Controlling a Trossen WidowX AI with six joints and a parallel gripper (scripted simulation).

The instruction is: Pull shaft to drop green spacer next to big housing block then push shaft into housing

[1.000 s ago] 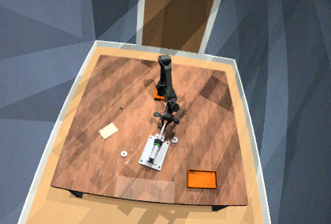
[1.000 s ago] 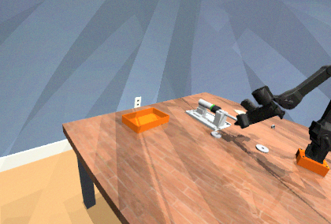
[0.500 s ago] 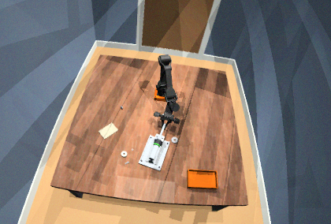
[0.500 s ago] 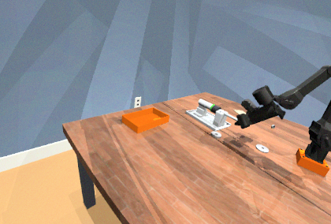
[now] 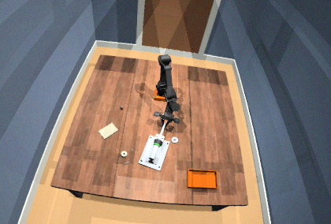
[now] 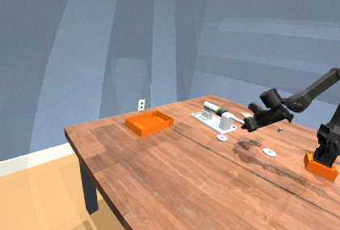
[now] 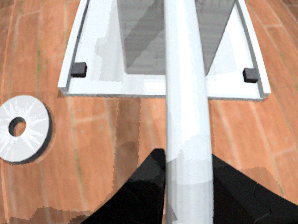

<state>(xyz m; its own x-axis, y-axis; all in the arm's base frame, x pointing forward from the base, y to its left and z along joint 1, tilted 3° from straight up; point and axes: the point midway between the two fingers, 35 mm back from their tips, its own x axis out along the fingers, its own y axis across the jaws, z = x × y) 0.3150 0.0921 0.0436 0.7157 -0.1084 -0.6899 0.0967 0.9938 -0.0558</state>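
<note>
My gripper tip is 6 cm short of the grey shaft, 1 cm to the left of it and 2 cm below it. From my gripper tip the other things lie so: green spacer: 15 cm ahead, 2 cm to the right, 2 cm above; grey washer: 4 cm ahead, 10 cm to the left, 5 cm below; small part: 30 cm ahead, 18 cm to the right, 5 cm below.
</note>
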